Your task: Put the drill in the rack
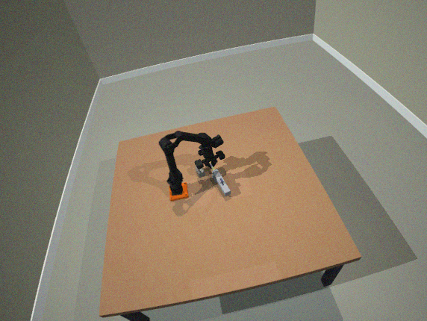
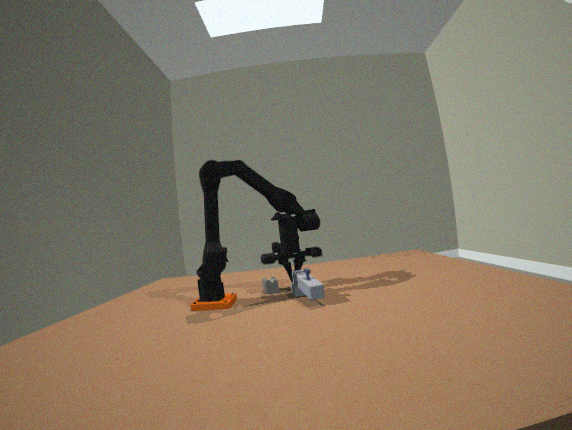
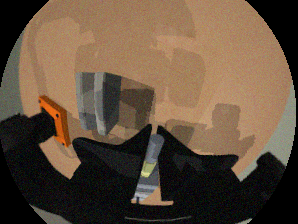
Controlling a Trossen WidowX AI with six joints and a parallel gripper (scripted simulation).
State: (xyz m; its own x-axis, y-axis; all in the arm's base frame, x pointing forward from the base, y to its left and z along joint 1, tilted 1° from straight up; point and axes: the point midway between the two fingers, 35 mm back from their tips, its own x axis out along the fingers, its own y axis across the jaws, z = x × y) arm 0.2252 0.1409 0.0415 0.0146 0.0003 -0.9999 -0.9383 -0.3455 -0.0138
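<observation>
The drill lies 2 cm ahead of my gripper tip, 5 cm to the right of it and 3 cm above it. Round my gripper tip: blue key: 6 cm ahead, 16 cm to the right, 3 cm above; then light grey-blue block: 5 cm ahead, 13 cm to the right, 1 cm above; then rack: 8 cm behind, 1 cm to the right.
</observation>
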